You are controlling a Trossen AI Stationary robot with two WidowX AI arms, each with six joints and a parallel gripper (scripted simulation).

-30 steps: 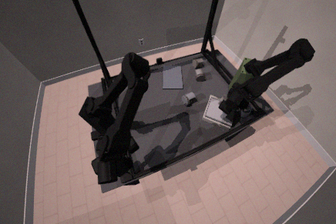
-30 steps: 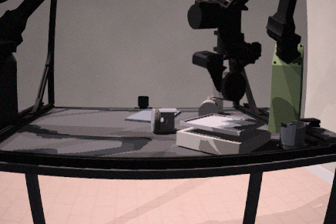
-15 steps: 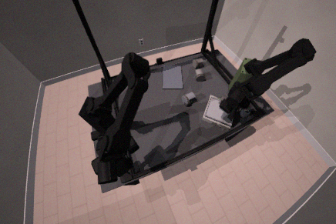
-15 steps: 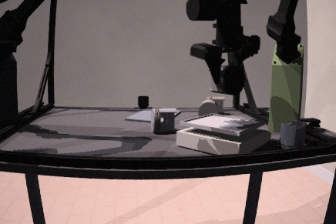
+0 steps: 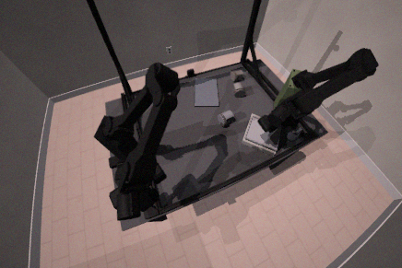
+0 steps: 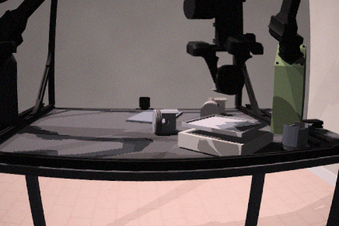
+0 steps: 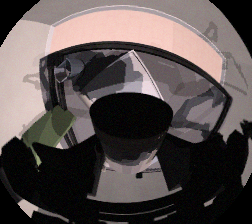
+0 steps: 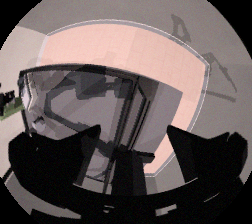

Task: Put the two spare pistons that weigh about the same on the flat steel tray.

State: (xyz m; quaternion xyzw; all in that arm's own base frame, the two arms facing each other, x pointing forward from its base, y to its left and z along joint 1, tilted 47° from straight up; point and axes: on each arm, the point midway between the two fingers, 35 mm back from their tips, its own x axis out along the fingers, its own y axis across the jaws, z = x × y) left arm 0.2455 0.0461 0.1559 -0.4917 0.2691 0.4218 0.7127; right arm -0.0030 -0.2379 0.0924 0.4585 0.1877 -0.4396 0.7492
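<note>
Now: left hand 15 cm above the white scale pan, 1 cm to the right of it and 1 cm past it. Also, from my left hand: flat grey steel tray: 42 cm behind, 20 cm below, 16 cm to the right; then piston: 46 cm behind, 16 cm below, 8 cm to the left.
</note>
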